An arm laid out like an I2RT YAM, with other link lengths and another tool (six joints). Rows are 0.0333 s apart.
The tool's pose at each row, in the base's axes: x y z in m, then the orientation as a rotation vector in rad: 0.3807 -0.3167 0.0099 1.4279 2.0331 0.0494; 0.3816 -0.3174 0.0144 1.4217 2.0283 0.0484; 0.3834 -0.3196 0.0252 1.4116 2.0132 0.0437; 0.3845 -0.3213 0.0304 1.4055 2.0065 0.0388; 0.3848 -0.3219 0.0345 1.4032 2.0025 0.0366; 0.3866 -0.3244 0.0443 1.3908 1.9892 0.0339; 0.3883 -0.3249 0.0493 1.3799 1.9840 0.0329; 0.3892 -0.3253 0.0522 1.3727 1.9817 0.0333; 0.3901 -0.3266 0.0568 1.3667 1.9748 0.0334
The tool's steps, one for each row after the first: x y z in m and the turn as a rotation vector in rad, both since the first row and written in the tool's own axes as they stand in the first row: -0.0029 0.0022 -0.0029 -0.0043 -0.0061 -0.0020; -0.0103 0.0069 -0.0098 -0.0121 -0.0229 -0.0032; -0.0145 0.0091 -0.0128 -0.0147 -0.0321 -0.0054; -0.0170 0.0106 -0.0157 -0.0160 -0.0369 -0.0057; -0.0242 0.0148 -0.0217 -0.0254 -0.0522 -0.0085; -0.0274 0.0179 -0.0246 -0.0321 -0.0603 -0.0132; -0.0293 0.0196 -0.0263 -0.0368 -0.0642 -0.0166; -0.0328 0.0216 -0.0290 -0.0423 -0.0714 -0.0174
